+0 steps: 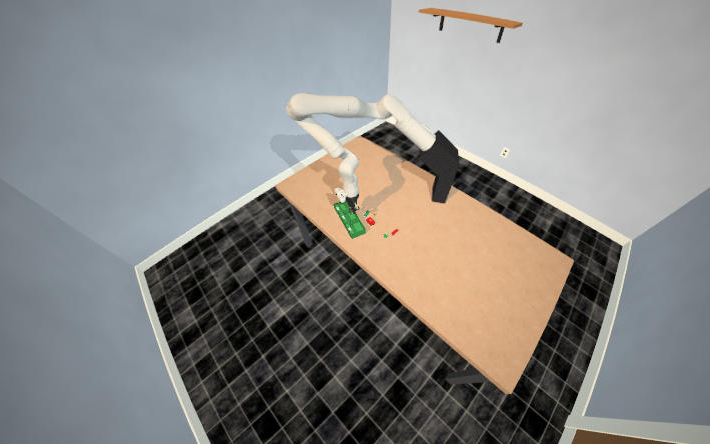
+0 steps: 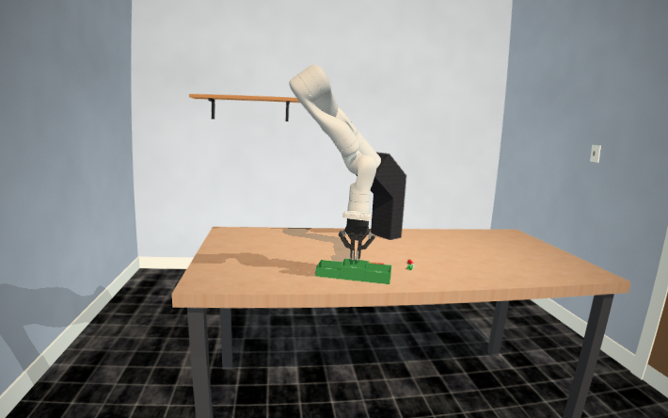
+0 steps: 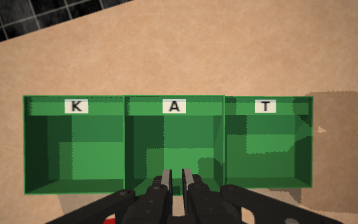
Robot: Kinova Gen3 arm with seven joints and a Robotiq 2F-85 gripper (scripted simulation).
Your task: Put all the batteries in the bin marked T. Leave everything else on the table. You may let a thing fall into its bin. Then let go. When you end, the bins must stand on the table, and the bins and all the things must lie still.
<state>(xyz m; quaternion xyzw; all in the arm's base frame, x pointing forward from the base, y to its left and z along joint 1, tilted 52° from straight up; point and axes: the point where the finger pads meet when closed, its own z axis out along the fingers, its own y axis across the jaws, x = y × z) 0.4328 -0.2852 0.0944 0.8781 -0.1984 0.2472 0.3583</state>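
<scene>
The joined green bins is 20 mm ahead of my hand, 10 mm to the right of it and 50 mm below it. Also, from my hand: red 9 V battery 10 mm behind, 110 mm to the left, 60 mm below; then small yellow nut 70 mm behind, 100 mm to the left, 60 mm below; then green cylindrical battery 50 mm behind, 60 mm to the left, 60 mm below.
</scene>
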